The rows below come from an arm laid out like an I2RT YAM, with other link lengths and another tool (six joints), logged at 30 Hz.
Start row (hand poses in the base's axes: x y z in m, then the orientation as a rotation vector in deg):
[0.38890 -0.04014 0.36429 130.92 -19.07 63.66]
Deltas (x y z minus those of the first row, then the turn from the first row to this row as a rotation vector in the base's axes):
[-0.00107 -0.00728 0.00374 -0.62 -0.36 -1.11]
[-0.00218 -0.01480 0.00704 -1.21 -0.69 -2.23]
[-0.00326 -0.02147 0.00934 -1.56 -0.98 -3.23]
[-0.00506 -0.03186 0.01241 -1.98 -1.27 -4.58]
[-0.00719 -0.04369 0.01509 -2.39 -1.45 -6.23]
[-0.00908 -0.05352 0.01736 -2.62 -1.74 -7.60]
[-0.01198 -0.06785 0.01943 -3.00 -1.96 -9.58]
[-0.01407 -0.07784 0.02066 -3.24 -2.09 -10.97]
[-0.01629 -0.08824 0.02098 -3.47 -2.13 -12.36]
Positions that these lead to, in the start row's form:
[0.38783 -0.04742 0.36803 129.75 -20.05 63.48]
[0.38672 -0.05494 0.37133 128.62 -21.03 63.26]
[0.38564 -0.06161 0.37363 127.75 -22.01 63.07]
[0.38384 -0.07200 0.37670 126.68 -23.32 62.69]
[0.38171 -0.08383 0.37938 125.52 -24.90 62.03]
[0.37982 -0.09366 0.38165 124.58 -26.32 61.65]
[0.37692 -0.10799 0.38372 123.26 -28.25 60.85]
[0.37483 -0.11798 0.38495 122.35 -29.59 60.26]
[0.37261 -0.12838 0.38527 121.49 -30.90 59.57]

